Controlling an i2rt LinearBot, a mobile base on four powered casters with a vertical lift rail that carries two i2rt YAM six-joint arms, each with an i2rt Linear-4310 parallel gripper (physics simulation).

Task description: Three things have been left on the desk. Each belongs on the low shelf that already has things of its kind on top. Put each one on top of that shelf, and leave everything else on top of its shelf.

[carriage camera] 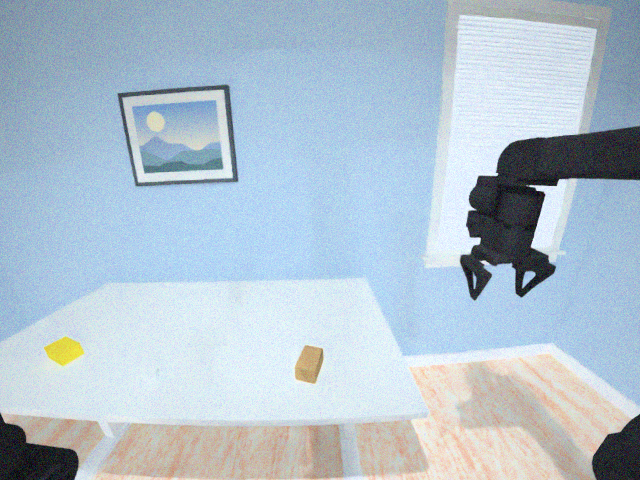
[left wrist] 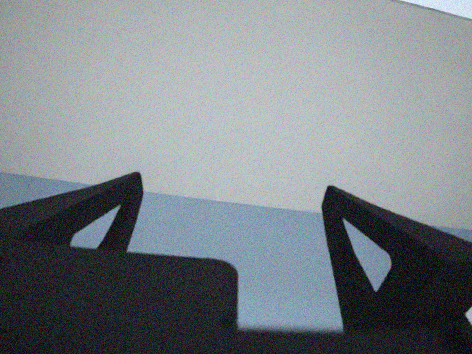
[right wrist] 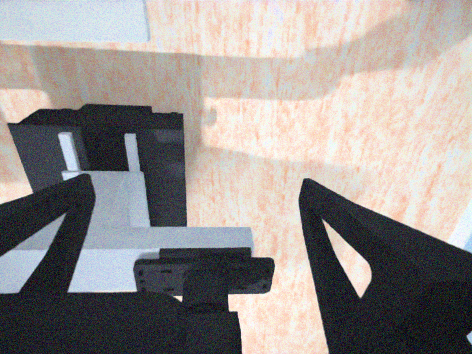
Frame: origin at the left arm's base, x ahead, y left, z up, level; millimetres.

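Seen in the pictures: left gripper, fingertip midpoint: (left wrist: 233,189); right gripper, fingertip midpoint: (carriage camera: 495,297) (right wrist: 199,187); right arm's base, link origin: (right wrist: 205,274).
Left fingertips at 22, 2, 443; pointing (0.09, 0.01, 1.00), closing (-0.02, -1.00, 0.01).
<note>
A point is followed by its place in that frame, as x, y, z.
A yellow block (carriage camera: 64,350) @[420, 541, -106] lies near the left end of the white desk (carriage camera: 227,320) @[669, 78, -151] (right wrist: 70,20) @[313, -490, -151]. A brown block (carriage camera: 309,364) @[402, -281, -101] lies on the right part of the desk. A small, faint, pale thing (carriage camera: 157,372) @[390, 183, -138] shows between them, too blurred to name. My right gripper (carriage camera: 497,296) @[281, -665, 182] (right wrist: 199,187) @[281, -665, 182] is open and empty, pointing down in the air to the right of the desk. My left gripper (left wrist: 233,189) @[22, 2, 443] is open and empty, raised towards the wall and ceiling, away from the desk. The low shelves do not show in these views.
A framed picture (carriage camera: 180,176) @[1033, 400, 432] and a window (carriage camera: 516,139) @[1122, -1357, 594] are on the blue wall behind. The robot's own dark and grey base (right wrist: 162,185) @[-227, -513, -572] stands on the wooden floor below the right gripper. The desk's front right corner shows at the top left of the right wrist view.
</note>
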